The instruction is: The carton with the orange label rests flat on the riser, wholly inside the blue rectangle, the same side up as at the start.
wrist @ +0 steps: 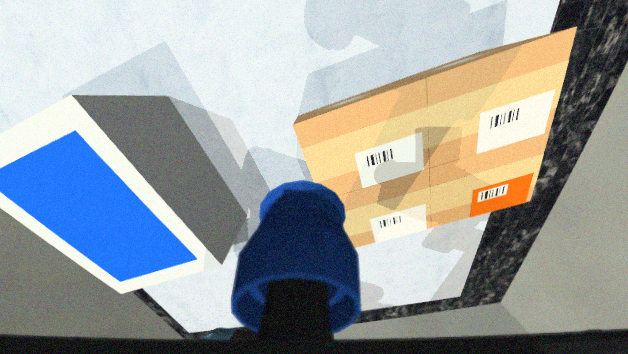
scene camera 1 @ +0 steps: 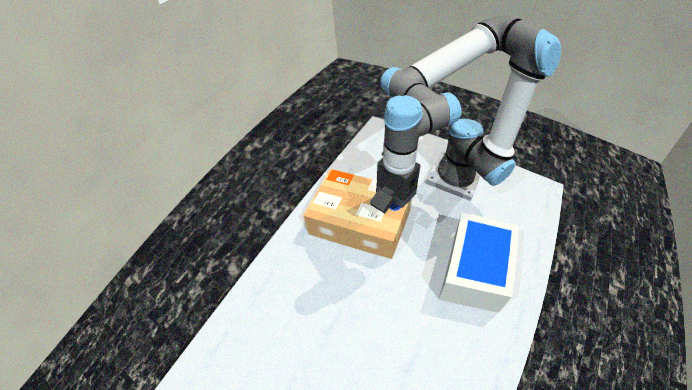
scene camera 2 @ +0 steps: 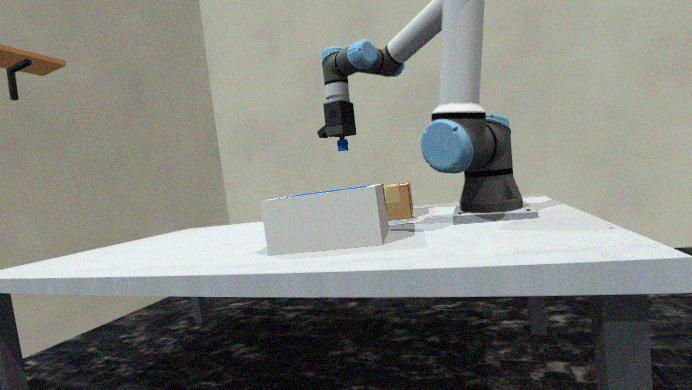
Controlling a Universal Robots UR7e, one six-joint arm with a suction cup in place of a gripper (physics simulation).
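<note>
My suction cup (wrist: 301,234), holding nothing. White riser (scene camera 2: 355,217), resting on the table.
</note>
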